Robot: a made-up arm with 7 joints.
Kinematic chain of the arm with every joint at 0, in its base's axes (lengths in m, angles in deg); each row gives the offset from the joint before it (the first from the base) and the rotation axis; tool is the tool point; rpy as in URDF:
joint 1: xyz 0.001 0.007 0.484 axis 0 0.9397 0.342
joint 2: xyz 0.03 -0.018 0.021 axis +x
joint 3: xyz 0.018 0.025 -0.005 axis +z
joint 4: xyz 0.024 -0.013 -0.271 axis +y
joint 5: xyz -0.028 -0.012 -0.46 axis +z
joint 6: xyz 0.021 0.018 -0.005 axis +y
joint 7: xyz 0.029 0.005 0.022 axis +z
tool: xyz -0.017 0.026 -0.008 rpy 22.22 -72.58 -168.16
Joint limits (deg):
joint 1: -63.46..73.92
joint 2: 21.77..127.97
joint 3: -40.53..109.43
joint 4: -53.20..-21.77
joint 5: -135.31..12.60
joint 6: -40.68..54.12
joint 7: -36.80..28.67
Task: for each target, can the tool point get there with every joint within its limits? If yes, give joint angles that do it. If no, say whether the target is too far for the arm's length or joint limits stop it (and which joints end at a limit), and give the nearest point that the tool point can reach.
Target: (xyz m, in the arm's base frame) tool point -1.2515 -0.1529 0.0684
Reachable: no: too far | nearest point -0.6501 -0.0303 0.1383 | short by 0.618 m
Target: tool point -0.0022 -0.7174 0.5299
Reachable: no: joint limits stop it (at a limit: joint 1, joint 2, joint 3, joint 4, joint 7) | nearest point 0.5890 -0.2765 0.4488 | short by 0.742 m
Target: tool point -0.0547 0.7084 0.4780
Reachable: yes | joints 45.26 65.31 87.20 -32.69 -101.35 -16.43 -21.71
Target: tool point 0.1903 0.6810 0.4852
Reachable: yes | joints 35.18 110.00 -20.47 -29.33 -70.03 -33.42 -23.00
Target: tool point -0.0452 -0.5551 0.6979
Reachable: no: joint limits stop it (at a limit: joint 1, joint 2, joint 3, joint 4, joint 7) | nearest point 0.5870 -0.2655 0.4663 | short by 0.733 m
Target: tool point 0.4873 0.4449 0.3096
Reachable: yes | joints -11.81 41.00 26.63 -50.13 -48.53 -1.73 -22.04
